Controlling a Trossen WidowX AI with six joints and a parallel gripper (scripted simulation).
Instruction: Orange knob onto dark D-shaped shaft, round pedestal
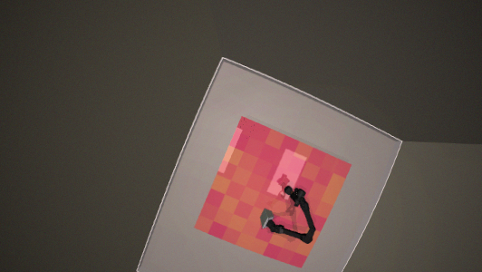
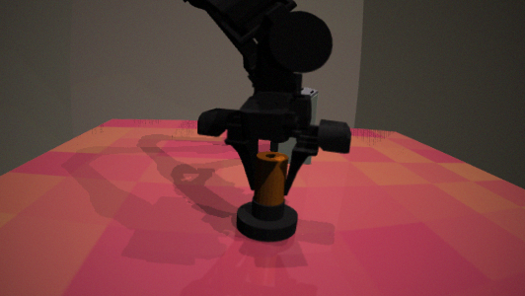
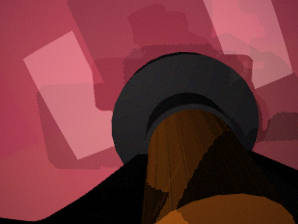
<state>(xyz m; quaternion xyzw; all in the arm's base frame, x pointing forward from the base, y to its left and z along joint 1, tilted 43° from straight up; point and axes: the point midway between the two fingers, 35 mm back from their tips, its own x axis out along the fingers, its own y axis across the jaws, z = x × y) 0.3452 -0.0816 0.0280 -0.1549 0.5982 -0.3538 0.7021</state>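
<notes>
My gripper tip is 2 cm below the orange knob. Also, from my gripper tip: dark pedestal 2 cm below.
</notes>
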